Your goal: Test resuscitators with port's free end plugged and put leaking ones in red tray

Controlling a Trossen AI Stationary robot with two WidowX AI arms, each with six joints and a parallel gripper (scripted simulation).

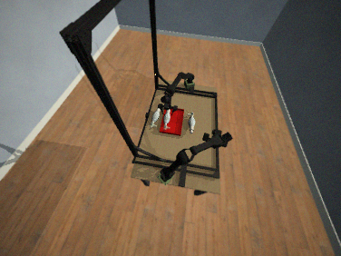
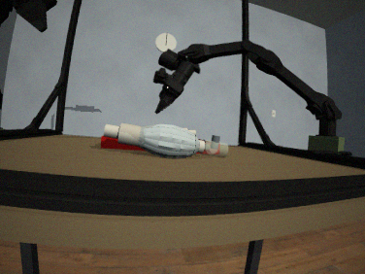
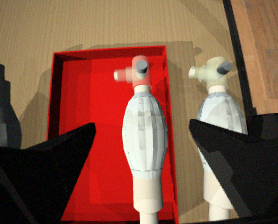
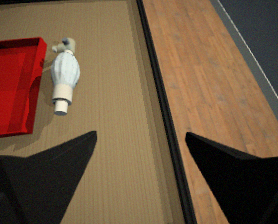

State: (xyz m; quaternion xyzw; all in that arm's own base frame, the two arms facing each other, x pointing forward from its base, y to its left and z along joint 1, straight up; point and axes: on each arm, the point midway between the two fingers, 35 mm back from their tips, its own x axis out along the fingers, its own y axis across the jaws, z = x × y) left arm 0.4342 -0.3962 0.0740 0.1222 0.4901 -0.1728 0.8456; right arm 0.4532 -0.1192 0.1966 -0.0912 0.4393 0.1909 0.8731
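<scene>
Now: the red tray 60 mm ahead of my left hand and 140 mm below it.
</scene>
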